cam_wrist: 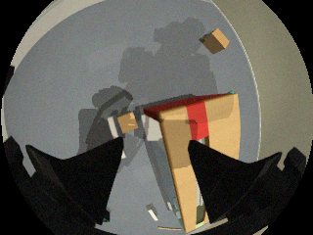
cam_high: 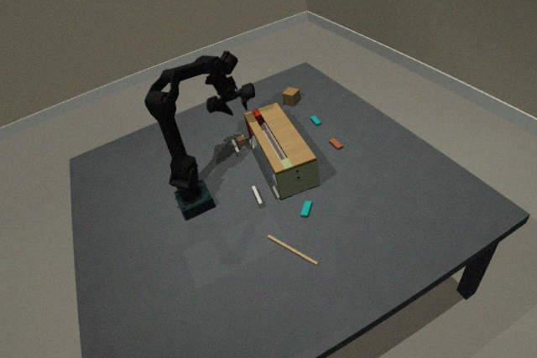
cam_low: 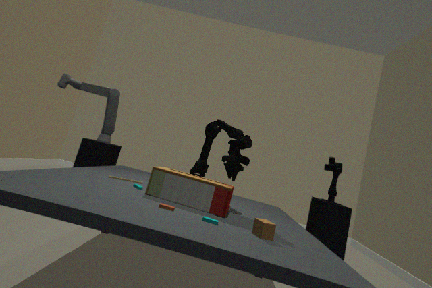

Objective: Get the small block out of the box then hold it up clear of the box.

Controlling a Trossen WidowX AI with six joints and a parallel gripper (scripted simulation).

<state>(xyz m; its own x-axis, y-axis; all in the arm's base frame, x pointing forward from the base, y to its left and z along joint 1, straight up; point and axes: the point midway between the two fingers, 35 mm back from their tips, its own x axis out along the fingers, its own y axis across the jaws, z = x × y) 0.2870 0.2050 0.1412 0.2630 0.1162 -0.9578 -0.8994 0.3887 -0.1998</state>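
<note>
Right now the tan block is 140 mm below my gripper tip, 20 mm behind it and 10 mm to the left of it. The rest, counted from my gripper tip: larger tan cube (290 mm ahead, 150 mm to the left, 130 mm below); box (170 mm to the right, 90 mm below, 30 mm ahead); wooden stick (560 mm to the right, 150 mm below, 90 mm behind).
</note>
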